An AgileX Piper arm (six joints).
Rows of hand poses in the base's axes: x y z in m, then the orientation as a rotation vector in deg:
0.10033, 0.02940, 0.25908, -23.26, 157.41, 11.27
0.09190, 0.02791, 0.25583, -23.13, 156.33, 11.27
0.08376, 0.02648, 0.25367, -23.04, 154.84, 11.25
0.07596, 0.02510, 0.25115, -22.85, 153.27, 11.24
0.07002, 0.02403, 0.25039, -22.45, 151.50, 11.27
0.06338, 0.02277, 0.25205, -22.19, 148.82, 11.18
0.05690, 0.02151, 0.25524, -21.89, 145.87, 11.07
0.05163, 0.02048, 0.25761, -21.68, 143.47, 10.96
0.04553, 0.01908, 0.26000, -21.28, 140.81, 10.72
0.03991, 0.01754, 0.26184, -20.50, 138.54, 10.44
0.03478, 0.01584, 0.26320, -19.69, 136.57, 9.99
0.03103, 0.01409, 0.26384, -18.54, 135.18, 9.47
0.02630, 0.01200, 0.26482, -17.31, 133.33, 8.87
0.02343, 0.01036, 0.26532, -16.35, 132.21, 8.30
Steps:
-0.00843, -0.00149, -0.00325, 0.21, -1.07, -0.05
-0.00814, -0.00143, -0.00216, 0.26, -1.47, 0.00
-0.00780, -0.00138, -0.00252, 0.30, -1.55, -0.07
-0.00594, -0.00107, -0.00076, 0.40, -1.75, -0.20
-0.00664, -0.00126, 0.00166, 0.45, -2.65, -0.08
-0.00648, -0.00126, 0.00319, 0.49, -2.92, -0.10
-0.00527, -0.00103, 0.00237, 0.38, -2.38, -0.06
-0.00610, -0.00140, 0.00239, 0.38, -2.67, -0.21
-0.00562, -0.00154, 0.00184, 0.38, -2.31, -0.52
-0.00513, -0.00170, 0.00136, 0.22, -2.04, -0.61
-0.00375, -0.00175, 0.00064, 0.18, -1.50, -0.91
-0.00473, -0.00209, 0.00098, 0.21, -1.96, -0.98
-0.00287, -0.00164, 0.00050, 0.05, -1.22, -0.82

